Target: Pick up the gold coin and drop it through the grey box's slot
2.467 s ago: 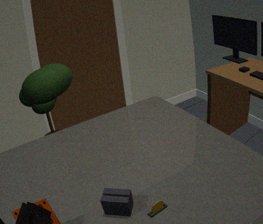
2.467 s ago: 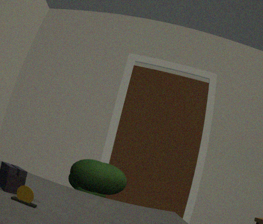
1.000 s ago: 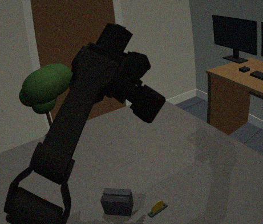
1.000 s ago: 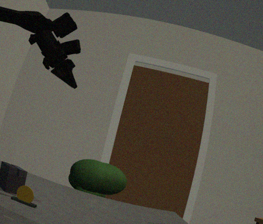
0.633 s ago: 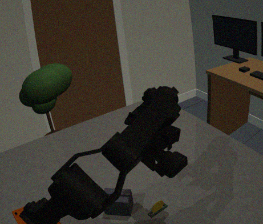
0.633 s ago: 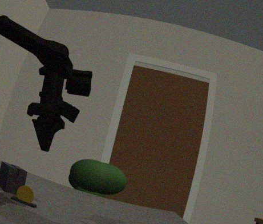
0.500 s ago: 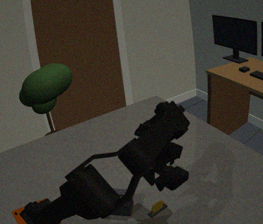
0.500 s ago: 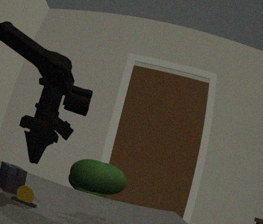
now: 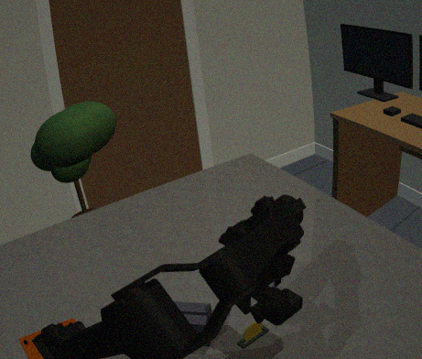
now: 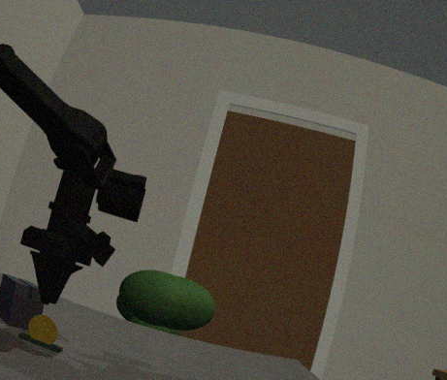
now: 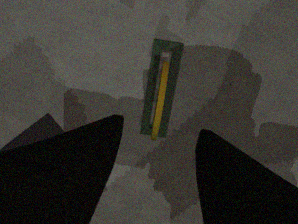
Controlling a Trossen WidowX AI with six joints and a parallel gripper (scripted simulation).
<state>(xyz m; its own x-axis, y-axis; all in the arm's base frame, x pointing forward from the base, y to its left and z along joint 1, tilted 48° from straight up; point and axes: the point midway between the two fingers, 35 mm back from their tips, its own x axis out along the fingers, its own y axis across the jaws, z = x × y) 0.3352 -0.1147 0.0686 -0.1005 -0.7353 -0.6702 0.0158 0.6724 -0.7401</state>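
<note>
Right now my gripper tip is 4 cm above the gold coin.
</note>
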